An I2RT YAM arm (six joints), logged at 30 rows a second.
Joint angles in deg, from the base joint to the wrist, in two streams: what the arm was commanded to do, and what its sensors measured. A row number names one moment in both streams.
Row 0, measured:
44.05 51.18 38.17 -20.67 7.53 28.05
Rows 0 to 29, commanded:
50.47 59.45 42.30 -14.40 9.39 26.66
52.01 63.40 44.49 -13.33 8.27 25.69
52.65 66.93 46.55 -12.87 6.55 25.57
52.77 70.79 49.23 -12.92 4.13 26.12
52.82 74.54 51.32 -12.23 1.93 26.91
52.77 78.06 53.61 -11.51 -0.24 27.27
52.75 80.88 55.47 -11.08 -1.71 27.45
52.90 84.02 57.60 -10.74 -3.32 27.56
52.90 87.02 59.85 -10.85 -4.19 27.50
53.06 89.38 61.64 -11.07 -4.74 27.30
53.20 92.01 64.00 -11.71 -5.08 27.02
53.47 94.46 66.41 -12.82 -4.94 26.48
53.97 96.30 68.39 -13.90 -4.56 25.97
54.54 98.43 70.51 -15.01 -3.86 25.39
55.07 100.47 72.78 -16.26 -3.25 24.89
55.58 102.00 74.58 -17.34 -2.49 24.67
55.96 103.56 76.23 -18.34 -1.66 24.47
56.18 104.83 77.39 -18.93 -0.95 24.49
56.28 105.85 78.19 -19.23 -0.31 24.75
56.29 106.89 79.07 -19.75 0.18 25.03
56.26 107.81 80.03 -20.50 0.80 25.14
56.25 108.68 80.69 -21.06 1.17 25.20
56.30 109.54 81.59 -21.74 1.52 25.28
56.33 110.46 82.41 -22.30 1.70 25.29
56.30 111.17 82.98 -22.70 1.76 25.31
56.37 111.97 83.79 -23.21 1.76 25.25
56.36 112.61 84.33 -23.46 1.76 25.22
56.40 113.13 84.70 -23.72 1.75 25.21
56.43 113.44 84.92 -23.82 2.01 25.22
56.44 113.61 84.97 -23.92 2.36 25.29
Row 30, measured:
56.34 112.81 83.81 -21.43 0.71 25.52
